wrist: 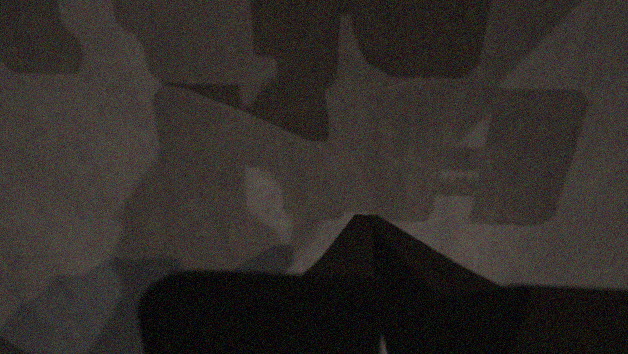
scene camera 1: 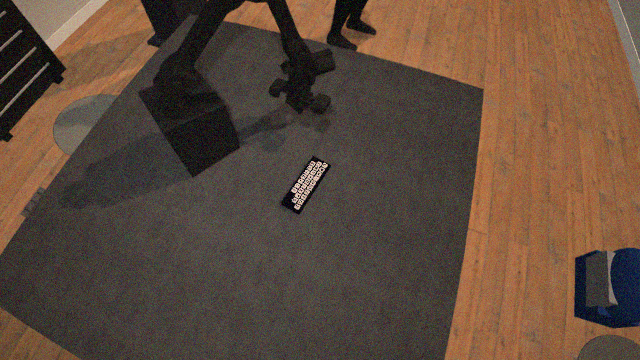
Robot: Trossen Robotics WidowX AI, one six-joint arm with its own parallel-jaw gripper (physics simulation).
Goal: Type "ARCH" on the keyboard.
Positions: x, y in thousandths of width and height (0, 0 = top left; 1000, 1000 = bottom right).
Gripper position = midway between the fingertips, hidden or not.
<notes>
In view: my gripper (scene camera 1: 470, 315).
My gripper shows as well in the wrist view (wrist: 580, 640).
</notes>
